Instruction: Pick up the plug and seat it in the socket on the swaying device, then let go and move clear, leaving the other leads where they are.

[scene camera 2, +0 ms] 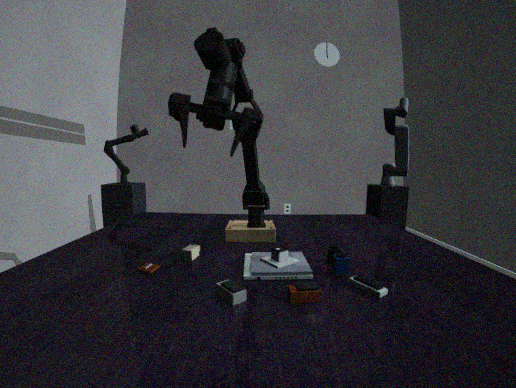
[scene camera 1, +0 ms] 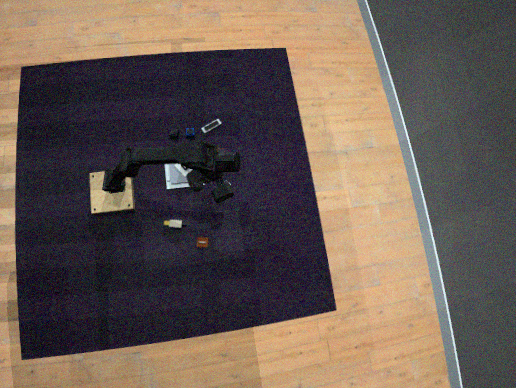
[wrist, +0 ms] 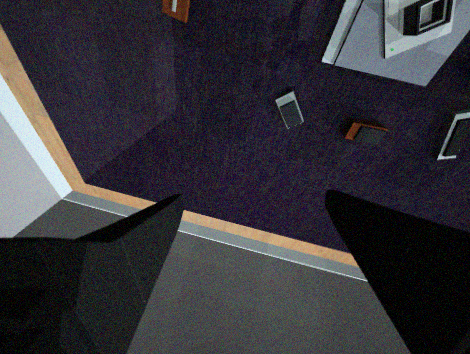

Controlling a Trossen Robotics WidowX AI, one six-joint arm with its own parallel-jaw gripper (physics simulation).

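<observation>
A cream plug with a yellow end (scene camera 1: 175, 223) (scene camera 2: 191, 252) lies on the dark mat, apart from the gripper. The device is a white plate (scene camera 2: 272, 260) (wrist: 397, 49) with a black-and-white square socket block (scene camera 2: 279, 254) (wrist: 427, 17) on it. It sits on a flat grey and white box (scene camera 1: 175, 179) (scene camera 2: 285, 273) (wrist: 380, 65). The arm partly hides the device in scene camera 1. My gripper (scene camera 2: 209, 150) (wrist: 253, 198) is open and empty, high above the mat, with its fingers wide apart. The plug does not show in the wrist view.
An orange tile (scene camera 1: 202, 242) (scene camera 2: 149, 268) (wrist: 180, 11) lies near the plug. A grey block (scene camera 2: 235, 295) (wrist: 285, 99), an orange block (scene camera 2: 305, 296) (wrist: 353, 131), a blue block (scene camera 1: 190, 132) (scene camera 2: 341, 264) and a long white dark-topped piece (scene camera 1: 204, 130) (scene camera 2: 382, 291) (wrist: 447, 139) lie around the device.
</observation>
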